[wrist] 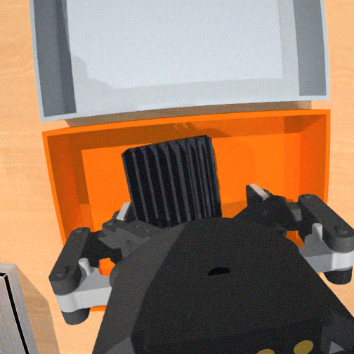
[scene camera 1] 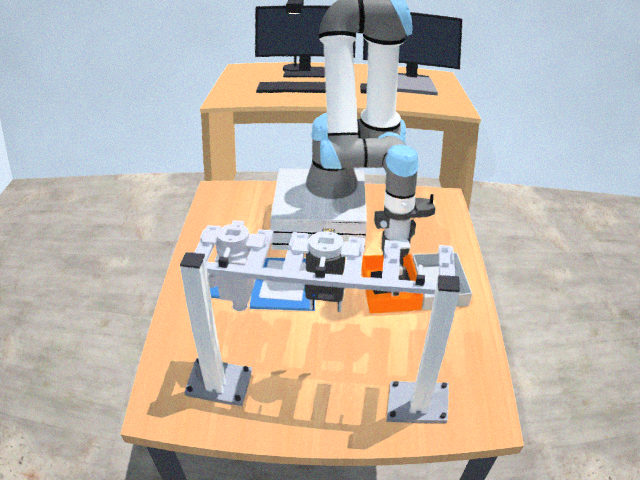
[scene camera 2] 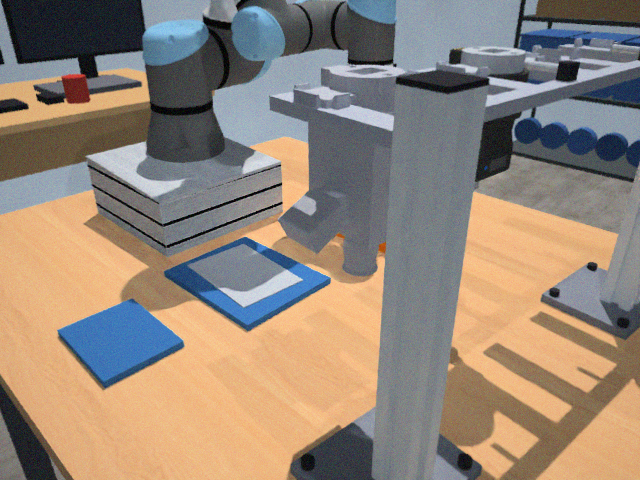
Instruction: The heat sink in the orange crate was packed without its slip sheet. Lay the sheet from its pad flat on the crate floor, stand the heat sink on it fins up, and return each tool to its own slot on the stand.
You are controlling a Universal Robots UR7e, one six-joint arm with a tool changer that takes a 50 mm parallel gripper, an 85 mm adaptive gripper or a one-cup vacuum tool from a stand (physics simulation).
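Frame: origin at the arm's base, x left, y down, z back, level; centimetres.
Where they show: arm's base, origin of the base link: (scene camera 1: 331, 184) (scene camera 2: 186, 148).
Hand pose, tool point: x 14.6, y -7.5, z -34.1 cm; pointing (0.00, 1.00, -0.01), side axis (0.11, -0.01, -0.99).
Each offset is from my tool point to the centre of the thing. "pt": to the spot under its first point.
The black heat sink (wrist: 172, 182) sits fins up in the orange crate @(dx +7.0, dy +16.9, dz +0.1 cm) (wrist: 62, 180) (scene camera 1: 395, 303), slightly turned. My adaptive gripper (wrist: 191, 201) is open, its fingers low at the crate, one on each side of the heat sink's near part, with a wider gap on the right. Its body hides the heat sink's near end; the stand partly hides it in scene camera 1. The pale slip sheet @(dx -28.0, dy +18.0, dz +2.6 cm) (scene camera 1: 281, 290) (scene camera 2: 279, 287) lies on its blue pad @(pt dx -35.0, dy +18.1, dz -5.8 cm) (scene camera 1: 256, 300) (scene camera 2: 248, 320). On the stand (scene camera 1: 361, 281) (scene camera 2: 434, 258), the vacuum tool @(dx -37.6, dy -7.7, dz -25.9 cm) (scene camera 1: 233, 281) (scene camera 2: 338, 165) and parallel gripper (scene camera 1: 324, 269) (scene camera 2: 493, 149) hang in slots; the right slot is empty.
A grey tray @(pt dx +20.7, dy +17.9, dz -1.3 cm) (scene camera 1: 463, 285) (wrist: 55, 65) stands close beside the crate. A smaller blue square @(pt dx -49.7, dy +18.1, dz +1.6 cm) (scene camera 2: 121, 341) lies beside the pad. The robot's layered base block (scene camera 2: 222, 206) (wrist: 12, 305) is nearby. The stand's post @(pt dx +2.0, dy -7.9, dz -45.2 cm) (scene camera 1: 439, 330) rises near the crate and tray.
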